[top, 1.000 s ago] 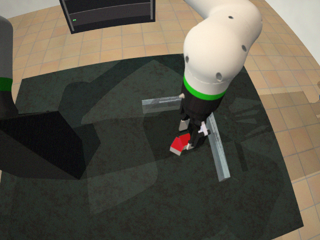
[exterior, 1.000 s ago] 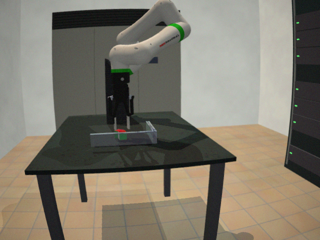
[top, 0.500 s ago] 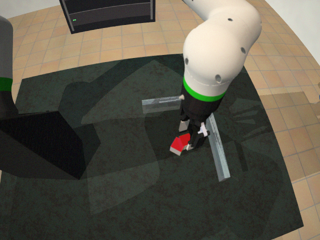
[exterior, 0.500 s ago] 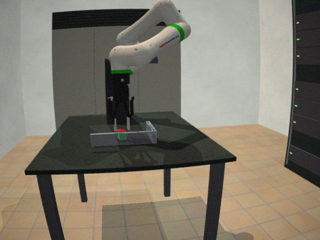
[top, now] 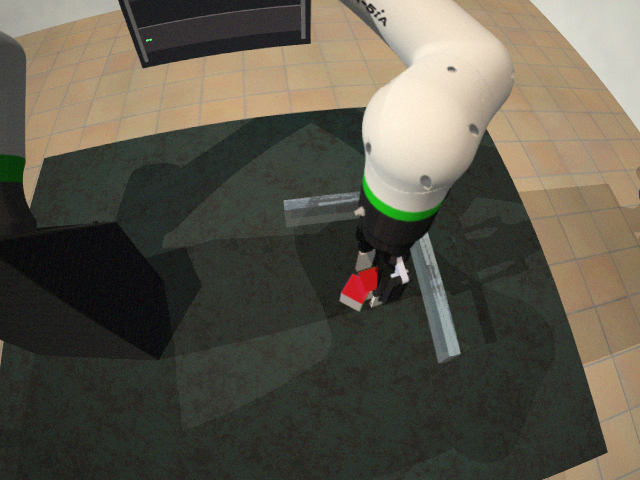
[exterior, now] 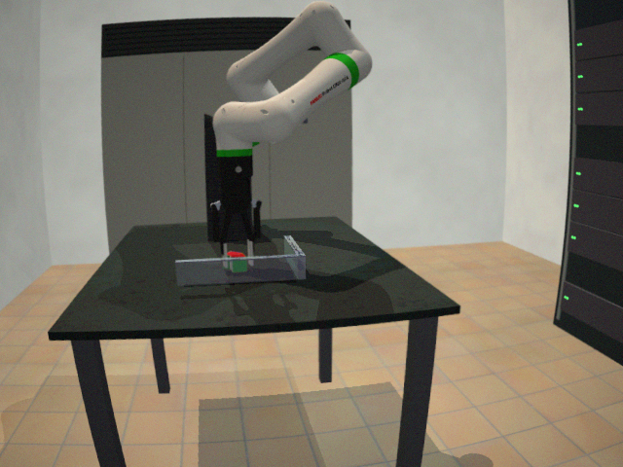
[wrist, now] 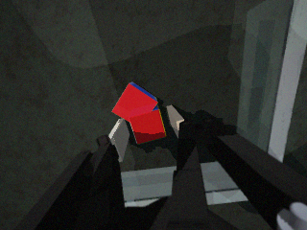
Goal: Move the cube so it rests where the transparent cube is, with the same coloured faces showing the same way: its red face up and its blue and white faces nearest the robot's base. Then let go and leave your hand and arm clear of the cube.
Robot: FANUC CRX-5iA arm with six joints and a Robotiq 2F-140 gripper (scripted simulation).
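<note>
The transparent cube is 30 mm behind my hand, 10 mm to the right of it and 20 mm below it. The rest, counted from my hand: long wall: 100 mm ahead.
</note>
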